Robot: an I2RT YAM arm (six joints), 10 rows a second.
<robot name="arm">
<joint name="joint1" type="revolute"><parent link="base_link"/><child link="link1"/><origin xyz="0.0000 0.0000 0.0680" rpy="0.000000 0.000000 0.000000"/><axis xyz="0 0 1"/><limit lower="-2.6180" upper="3.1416"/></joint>
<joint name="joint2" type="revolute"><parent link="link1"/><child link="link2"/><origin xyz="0.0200 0.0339 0.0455" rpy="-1.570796 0.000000 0.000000"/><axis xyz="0 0 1"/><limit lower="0.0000" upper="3.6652"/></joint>
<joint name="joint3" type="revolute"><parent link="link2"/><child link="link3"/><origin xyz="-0.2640 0.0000 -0.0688" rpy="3.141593 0.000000 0.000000"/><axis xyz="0 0 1"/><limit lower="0.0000" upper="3.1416"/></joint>
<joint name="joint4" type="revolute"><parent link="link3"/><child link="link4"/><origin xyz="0.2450 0.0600 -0.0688" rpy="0.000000 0.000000 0.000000"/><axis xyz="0 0 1"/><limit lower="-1.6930" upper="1.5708"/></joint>
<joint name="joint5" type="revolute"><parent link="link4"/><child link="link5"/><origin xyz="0.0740 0.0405 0.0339" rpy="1.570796 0.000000 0.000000"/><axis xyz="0 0 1"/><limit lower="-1.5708" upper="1.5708"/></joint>
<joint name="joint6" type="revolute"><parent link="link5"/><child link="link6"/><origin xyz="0.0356 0.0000 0.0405" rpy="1.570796 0.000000 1.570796"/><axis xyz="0 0 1"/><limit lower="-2.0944" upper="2.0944"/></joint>
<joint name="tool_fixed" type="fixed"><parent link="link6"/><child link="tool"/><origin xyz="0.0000 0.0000 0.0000" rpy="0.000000 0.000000 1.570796"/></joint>
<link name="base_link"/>
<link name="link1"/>
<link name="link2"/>
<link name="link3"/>
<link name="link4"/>
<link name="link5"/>
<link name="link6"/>
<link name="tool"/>
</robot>
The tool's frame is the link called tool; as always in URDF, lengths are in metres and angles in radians.
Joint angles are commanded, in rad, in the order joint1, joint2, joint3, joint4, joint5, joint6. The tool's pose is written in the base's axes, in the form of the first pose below.
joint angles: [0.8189 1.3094 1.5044 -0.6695 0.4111 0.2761]
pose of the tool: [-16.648, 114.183, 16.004, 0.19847, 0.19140, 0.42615]
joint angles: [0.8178 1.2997 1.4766 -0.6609 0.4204 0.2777]
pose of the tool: [-16.362, 114.548, 15.199, 0.19810, 0.19012, 0.42048]
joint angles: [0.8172 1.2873 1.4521 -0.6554 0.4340 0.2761]
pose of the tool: [-16.060, 114.686, 14.159, 0.19687, 0.18793, 0.41626]
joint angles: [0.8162 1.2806 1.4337 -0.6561 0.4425 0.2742]
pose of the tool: [-16.086, 115.142, 13.167, 0.19637, 0.18660, 0.41194]
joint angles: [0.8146 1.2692 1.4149 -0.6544 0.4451 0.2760]
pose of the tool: [-15.929, 115.399, 12.836, 0.19502, 0.18441, 0.40883]
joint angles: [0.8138 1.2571 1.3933 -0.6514 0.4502 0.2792]
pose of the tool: [-15.664, 115.670, 12.419, 0.19353, 0.18229, 0.40507]
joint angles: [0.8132 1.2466 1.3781 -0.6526 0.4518 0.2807]
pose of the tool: [-15.624, 115.937, 12.158, 0.19193, 0.18030, 0.40257]
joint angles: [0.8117 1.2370 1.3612 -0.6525 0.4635 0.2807]
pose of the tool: [-15.277, 116.121, 11.214, 0.19091, 0.17810, 0.39946]
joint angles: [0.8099 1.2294 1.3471 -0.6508 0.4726 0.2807]
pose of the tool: [-14.953, 116.228, 10.484, 0.19027, 0.17633, 0.39690]
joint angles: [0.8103 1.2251 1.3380 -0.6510 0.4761 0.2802]
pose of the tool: [-14.999, 116.398, 10.112, 0.18961, 0.17563, 0.39496]
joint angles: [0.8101 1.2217 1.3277 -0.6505 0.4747 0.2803]
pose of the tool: [-15.189, 116.706, 9.957, 0.18922, 0.17520, 0.39243]
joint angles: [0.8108 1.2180 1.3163 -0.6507 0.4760 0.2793]
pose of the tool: [-15.434, 117.028, 9.593, 0.18863, 0.17478, 0.38956]
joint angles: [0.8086 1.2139 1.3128 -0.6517 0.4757 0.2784]
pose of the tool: [-15.378, 117.054, 9.486, 0.18826, 0.17359, 0.38929]
